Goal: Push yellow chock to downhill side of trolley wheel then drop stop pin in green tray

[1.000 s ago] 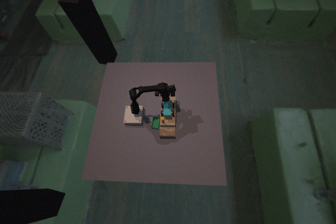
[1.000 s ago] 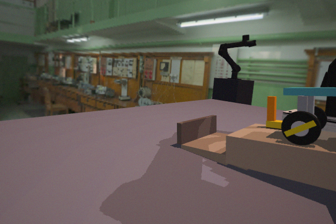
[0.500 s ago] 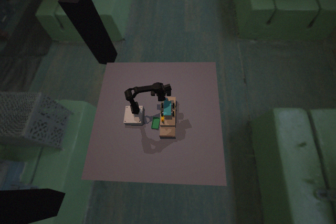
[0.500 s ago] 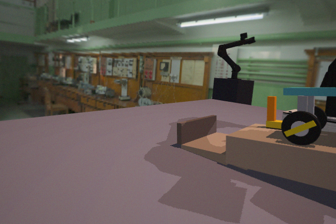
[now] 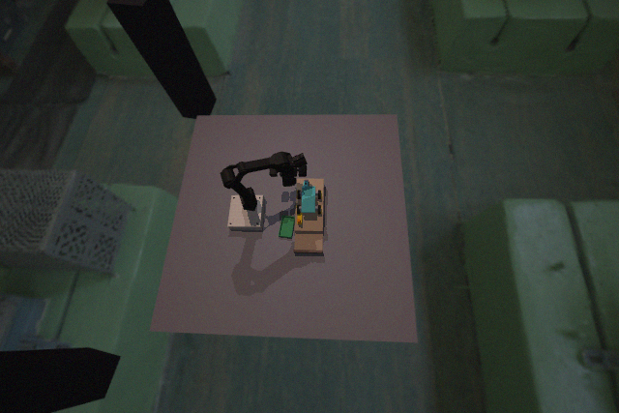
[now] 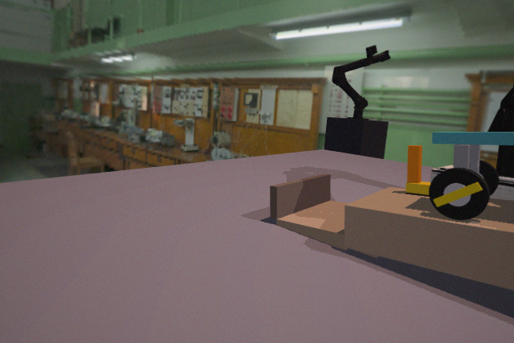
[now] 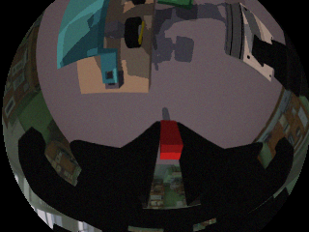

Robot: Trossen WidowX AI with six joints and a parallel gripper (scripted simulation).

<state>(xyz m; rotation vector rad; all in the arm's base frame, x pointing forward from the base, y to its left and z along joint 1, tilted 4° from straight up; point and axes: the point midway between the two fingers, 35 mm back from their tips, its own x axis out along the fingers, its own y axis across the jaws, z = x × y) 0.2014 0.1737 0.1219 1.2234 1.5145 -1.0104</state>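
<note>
The yellow chock is 21 cm to the right of my gripper tip, 9 cm below it and 9 cm ahead of it. From my gripper tip the other things lie so: trolley (12 cm ahead, 11 cm to the right, 6 cm below); red-headed stop pin (right at my gripper tip); tan ramp (13 cm below, 12 cm ahead, 11 cm to the right).
</note>
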